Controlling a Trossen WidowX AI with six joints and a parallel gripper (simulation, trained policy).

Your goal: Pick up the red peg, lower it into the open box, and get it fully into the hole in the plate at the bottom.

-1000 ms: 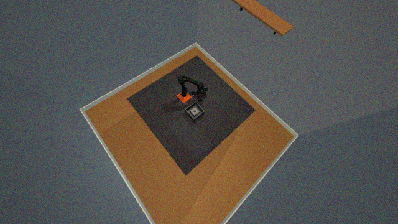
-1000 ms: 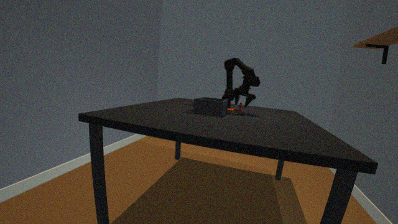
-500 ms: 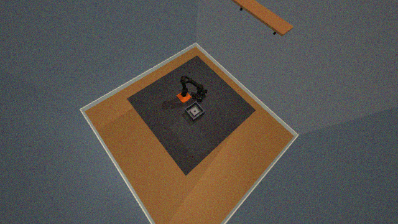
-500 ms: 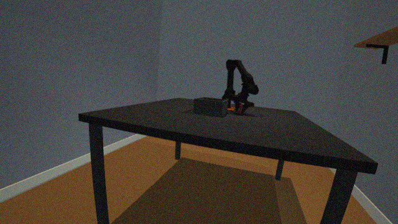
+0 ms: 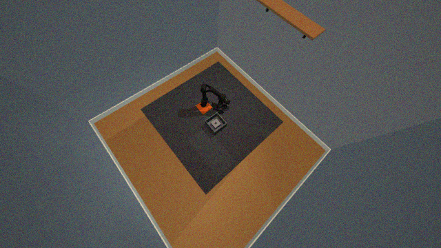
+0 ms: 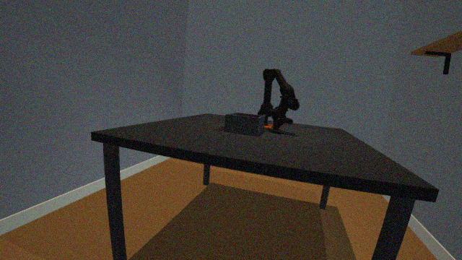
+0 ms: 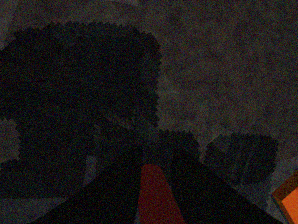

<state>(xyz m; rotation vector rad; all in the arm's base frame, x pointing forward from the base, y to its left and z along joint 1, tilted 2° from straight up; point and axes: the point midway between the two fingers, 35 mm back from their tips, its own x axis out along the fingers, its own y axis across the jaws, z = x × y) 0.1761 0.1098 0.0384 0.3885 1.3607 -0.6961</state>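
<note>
Right now my gripper tip is 16 cm to the left of the light plate, 14 cm short of it and 3 cm below it. The rest, counted from my gripper tip: red peg: 3 cm above, 1 cm to the left, 1 cm behind; then grey box: 16 cm to the right, 14 cm ahead, 2 cm above.
</note>
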